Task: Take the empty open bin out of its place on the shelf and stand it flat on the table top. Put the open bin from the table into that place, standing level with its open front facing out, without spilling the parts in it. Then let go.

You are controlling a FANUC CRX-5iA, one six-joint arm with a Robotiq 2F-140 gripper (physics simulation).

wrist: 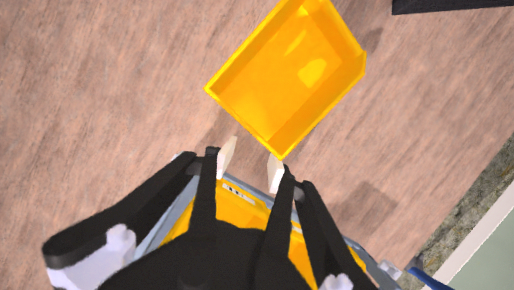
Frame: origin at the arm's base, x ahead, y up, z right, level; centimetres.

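Seen in the pictures: gripper, fingertip midpoint: [252, 150].
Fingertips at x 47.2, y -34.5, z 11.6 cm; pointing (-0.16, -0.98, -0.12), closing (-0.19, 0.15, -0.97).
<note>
Pixels of each thing's middle, then the offset from my fingertips to it. "spot": a spot on its surface instead. Level surfaces: height alone.
- yellow open bin, surface spot: [285, 80] spot: dx -11.1, dy -0.4, dz +0.2 cm
- grey-blue shelf, surface spot: [160, 227] spot: dx +16.1, dy +0.8, dz +7.5 cm
- table top, its level: dy -0.7 cm
A yellow open bin [285, 80] lies on the wooden table top, its hollow side facing the camera. No parts show in it; bright patches look like light on its inside. My gripper [252, 150] is partly open with nothing between its pale fingertips. In this view the tips are just below the bin's lower corner, the right one close to it; the height between them is hard to tell. Below, partly hidden by the fingers, is the grey-blue shelf [160, 227] with yellow bins [237, 209] in it, one with a white label. Their contents are mostly hidden.
A black block-like object [450, 5] stands at the upper right edge of the view. The table top [100, 100] ends at the lower right, with speckled floor and a pale strip [475, 227] beyond. A blue-handled item [425, 277] shows at the bottom right.
</note>
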